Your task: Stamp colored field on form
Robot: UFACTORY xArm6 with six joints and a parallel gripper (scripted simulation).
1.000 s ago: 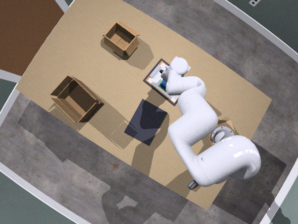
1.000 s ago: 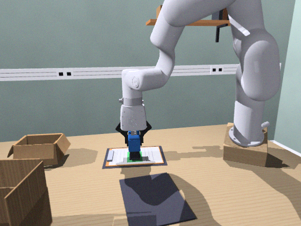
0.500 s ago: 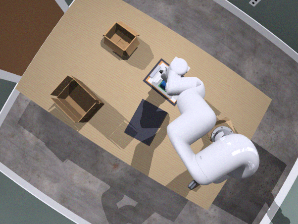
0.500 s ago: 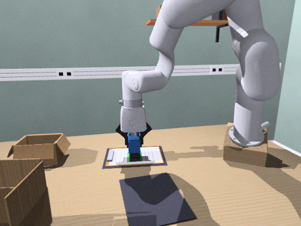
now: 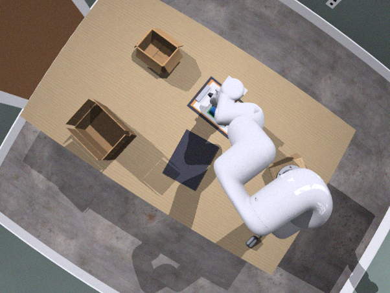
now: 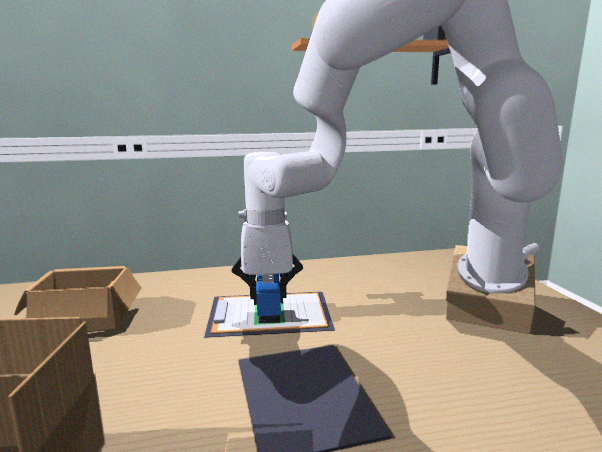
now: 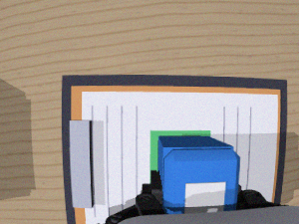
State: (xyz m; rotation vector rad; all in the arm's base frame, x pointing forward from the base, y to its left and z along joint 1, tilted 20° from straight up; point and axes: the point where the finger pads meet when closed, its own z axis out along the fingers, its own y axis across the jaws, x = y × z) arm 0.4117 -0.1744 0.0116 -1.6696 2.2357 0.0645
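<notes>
Now: hand 30 mm above the black stamp base. The rest, counted from my hand: clipboard with form (40 mm below, 10 mm to the right, 10 mm ahead); then dark mat (270 mm to the left, 50 mm below, 20 mm ahead); then blue stamp (10 mm below).
</notes>
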